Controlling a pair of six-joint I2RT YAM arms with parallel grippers.
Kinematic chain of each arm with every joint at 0, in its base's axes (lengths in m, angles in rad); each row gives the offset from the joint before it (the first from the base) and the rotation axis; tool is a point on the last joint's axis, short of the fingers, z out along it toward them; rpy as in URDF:
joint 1: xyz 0 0 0.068 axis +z
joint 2: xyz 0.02 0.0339 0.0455 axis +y
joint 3: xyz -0.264 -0.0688 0 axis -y
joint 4: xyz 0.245 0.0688 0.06 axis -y
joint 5: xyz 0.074 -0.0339 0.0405 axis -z
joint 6: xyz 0.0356 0 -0.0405 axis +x
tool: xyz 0 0 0 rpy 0 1.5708 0
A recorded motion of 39 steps. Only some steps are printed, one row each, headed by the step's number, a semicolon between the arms.
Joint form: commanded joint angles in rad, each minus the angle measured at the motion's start. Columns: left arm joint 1, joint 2, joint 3, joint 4, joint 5, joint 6; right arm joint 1, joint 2, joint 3, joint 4, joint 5, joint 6.
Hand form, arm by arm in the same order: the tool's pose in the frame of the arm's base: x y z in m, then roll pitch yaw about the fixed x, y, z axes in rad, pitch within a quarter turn. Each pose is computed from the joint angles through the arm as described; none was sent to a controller.
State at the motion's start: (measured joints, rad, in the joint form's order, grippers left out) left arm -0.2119 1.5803 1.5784 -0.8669 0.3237 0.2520; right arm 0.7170 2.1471 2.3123 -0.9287 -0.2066 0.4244
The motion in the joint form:
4: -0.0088 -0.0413 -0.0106 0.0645 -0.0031 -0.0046; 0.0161 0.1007 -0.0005 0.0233 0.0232 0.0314
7: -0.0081 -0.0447 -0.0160 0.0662 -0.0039 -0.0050; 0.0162 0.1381 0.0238 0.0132 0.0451 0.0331
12: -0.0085 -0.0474 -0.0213 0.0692 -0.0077 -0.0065; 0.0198 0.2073 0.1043 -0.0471 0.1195 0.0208
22: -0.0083 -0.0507 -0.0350 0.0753 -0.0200 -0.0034; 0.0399 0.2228 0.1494 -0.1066 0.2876 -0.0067
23: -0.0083 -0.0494 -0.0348 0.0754 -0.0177 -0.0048; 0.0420 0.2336 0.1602 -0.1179 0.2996 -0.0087
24: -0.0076 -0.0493 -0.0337 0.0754 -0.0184 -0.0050; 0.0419 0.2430 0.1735 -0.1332 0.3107 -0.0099
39: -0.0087 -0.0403 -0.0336 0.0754 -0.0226 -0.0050; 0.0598 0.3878 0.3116 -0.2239 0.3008 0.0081
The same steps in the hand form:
4: 0.3214 -0.0836 0.3691 -3.0839 0.8443 2.5634; 0.3662 0.3385 0.3136 2.6260 0.5687 -2.9479
7: 0.3207 -0.0832 0.3685 -3.0841 0.8438 2.5648; 0.3717 0.3425 0.3023 2.6559 0.5564 -2.9475
12: 0.3202 -0.0831 0.3679 -3.0864 0.8432 2.5665; 0.3786 0.3477 0.2890 2.7505 0.5488 -2.9317
22: 0.3199 -0.0825 0.3649 -3.0997 0.8363 2.5635; 0.3741 0.3494 0.2912 2.9242 0.5981 -2.8959
23: 0.3202 -0.0827 0.3646 -3.0953 0.8359 2.5660; 0.3744 0.3506 0.2884 2.9425 0.5934 -2.8889
24: 0.3203 -0.0824 0.3649 -3.0963 0.8366 2.5666; 0.3749 0.3505 0.2869 2.9595 0.5880 -2.8850
39: 0.3225 -0.0831 0.3621 -3.0959 0.8273 2.5688; 0.3794 0.3683 0.2499 2.9945 0.4955 -2.8590

